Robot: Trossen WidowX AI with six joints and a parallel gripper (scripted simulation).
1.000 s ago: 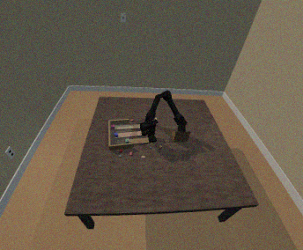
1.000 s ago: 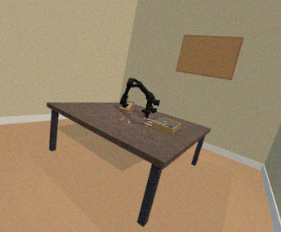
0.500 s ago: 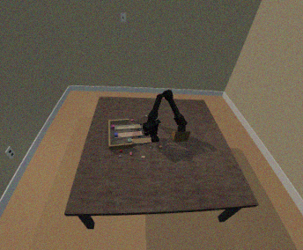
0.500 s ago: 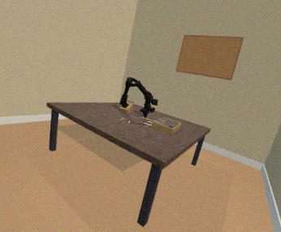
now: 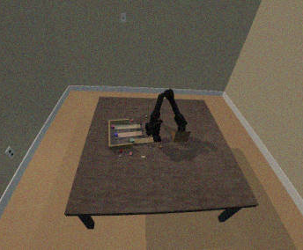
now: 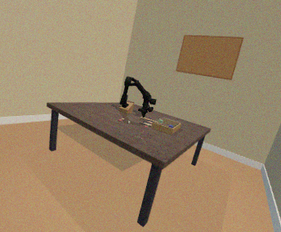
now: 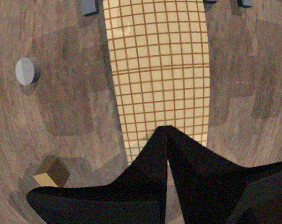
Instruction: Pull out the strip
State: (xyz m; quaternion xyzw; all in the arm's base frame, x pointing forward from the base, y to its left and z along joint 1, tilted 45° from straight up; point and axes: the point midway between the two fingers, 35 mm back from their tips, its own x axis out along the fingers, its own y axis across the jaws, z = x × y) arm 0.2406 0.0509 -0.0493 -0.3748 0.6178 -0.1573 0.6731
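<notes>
Right now my gripper tip is 30 mm short of the grey piece and 100 mm to the right of it.
</notes>
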